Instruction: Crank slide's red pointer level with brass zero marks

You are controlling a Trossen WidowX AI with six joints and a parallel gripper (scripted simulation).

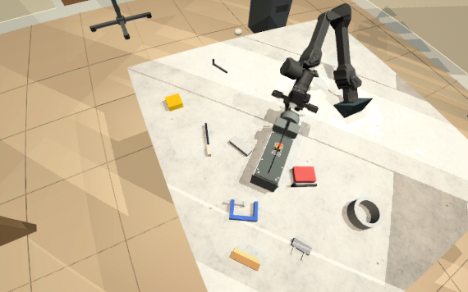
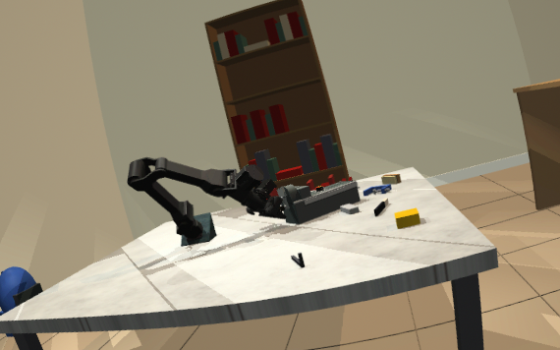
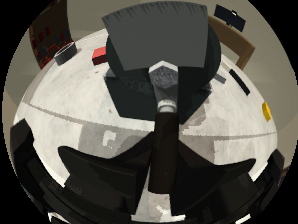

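Right now my gripper tip is 3 cm below the crank handle, 2 cm past it and 1 cm to the left of it. From my gripper tip the other things lie so: grey block (21 cm ahead, 2 cm below); then red pointer (12 cm ahead, 9 cm to the left, 5 cm above); then red block (21 cm to the left, 8 cm ahead, 2 cm below).
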